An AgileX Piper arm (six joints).
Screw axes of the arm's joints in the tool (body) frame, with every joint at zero. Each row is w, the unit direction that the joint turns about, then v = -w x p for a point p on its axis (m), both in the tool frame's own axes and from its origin. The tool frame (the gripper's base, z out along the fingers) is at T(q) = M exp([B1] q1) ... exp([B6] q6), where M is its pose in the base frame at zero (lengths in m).
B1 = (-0.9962, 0, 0.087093, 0, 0.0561, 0)
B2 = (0, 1, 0, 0.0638, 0, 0.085)
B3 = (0, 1, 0, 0.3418, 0, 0.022)
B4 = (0, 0, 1, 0, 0, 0)
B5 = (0, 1, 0, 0.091, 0, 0)
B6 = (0, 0, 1, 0, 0, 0)
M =
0.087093 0 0.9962 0.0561
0 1 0 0
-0.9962 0 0.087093 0.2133
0 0 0 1
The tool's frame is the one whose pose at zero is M.
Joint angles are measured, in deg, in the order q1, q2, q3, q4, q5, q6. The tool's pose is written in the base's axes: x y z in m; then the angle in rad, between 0 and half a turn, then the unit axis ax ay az. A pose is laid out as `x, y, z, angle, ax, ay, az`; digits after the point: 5 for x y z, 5 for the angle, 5 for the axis.
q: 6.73, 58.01, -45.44, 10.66, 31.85, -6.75
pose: 0.20248, 0.03284, 0.31481, 2.26292, -0.06144, 0.99439, 0.08613
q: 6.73, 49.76, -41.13, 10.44, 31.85, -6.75
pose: 0.17055, 0.02889, 0.31759, 2.19434, -0.06462, 0.99405, 0.08764
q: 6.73, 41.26, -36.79, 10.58, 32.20, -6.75
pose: 0.13907, 0.02538, 0.31565, 2.12832, -0.06653, 0.99349, 0.09245
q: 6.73, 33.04, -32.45, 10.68, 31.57, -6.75
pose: 0.11166, 0.02207, 0.30985, 2.05015, -0.06756, 0.99300, 0.09690
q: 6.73, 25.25, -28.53, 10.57, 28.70, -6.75
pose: 0.08957, 0.01864, 0.30526, 1.93312, -0.06701, 0.99272, 0.10004
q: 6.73, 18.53, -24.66, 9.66, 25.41, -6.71
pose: 0.07305, 0.01522, 0.29745, 1.82564, -0.06881, 0.99308, 0.09518
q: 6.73, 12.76, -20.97, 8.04, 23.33, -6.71
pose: 0.06063, 0.01223, 0.28611, 1.75163, -0.07575, 0.99378, 0.08166
